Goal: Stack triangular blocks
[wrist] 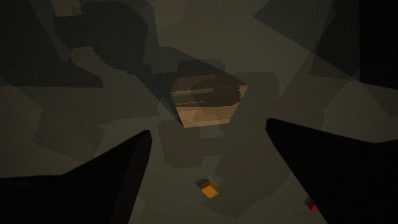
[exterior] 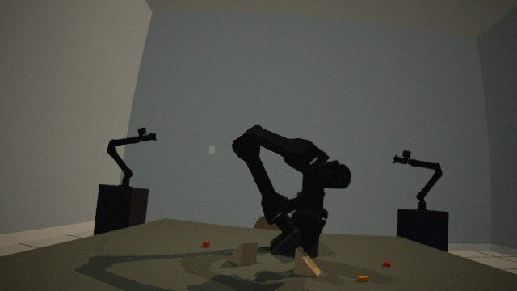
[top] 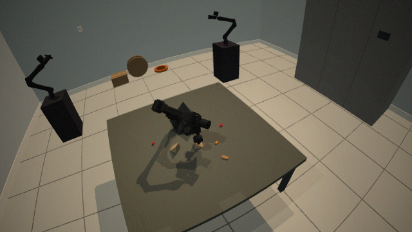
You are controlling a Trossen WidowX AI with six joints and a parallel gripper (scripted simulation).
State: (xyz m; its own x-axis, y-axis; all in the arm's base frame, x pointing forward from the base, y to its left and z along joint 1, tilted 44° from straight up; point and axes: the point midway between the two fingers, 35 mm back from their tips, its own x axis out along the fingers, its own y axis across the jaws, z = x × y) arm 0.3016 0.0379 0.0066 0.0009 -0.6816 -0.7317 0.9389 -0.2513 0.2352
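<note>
My gripper tip is 10 mm past the triangular block, 10 mm to the left of it and 50 mm above it. The rest, counted from my gripper tip: red cube (190 mm behind, 310 mm to the right, 60 mm below); then orange cube (50 mm ahead, 130 mm to the left, 60 mm below); then tan piece (200 mm ahead, 110 mm to the left, 60 mm below).
</note>
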